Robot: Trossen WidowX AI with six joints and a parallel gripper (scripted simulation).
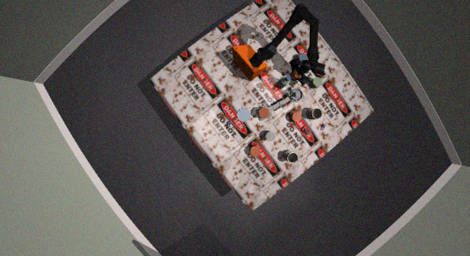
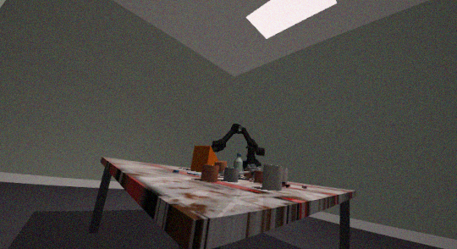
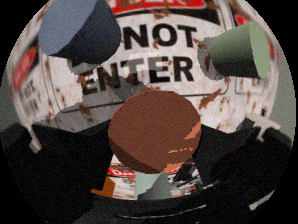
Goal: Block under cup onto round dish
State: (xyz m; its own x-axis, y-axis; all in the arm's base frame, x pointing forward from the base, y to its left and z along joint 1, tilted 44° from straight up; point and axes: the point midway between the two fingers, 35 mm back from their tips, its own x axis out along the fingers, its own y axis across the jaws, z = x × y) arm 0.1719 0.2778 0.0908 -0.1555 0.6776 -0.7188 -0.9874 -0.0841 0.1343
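The pale blue round dish lies 48 cm to the right of my gripper tip, 6 cm ahead of it and 2 cm below it. Round my gripper tip: green cup 13 cm ahead, 9 cm to the left, 1 cm above; then bottle 12 cm to the right, 9 cm above; then balance 22 cm to the right, 12 cm ahead, 1 cm above.
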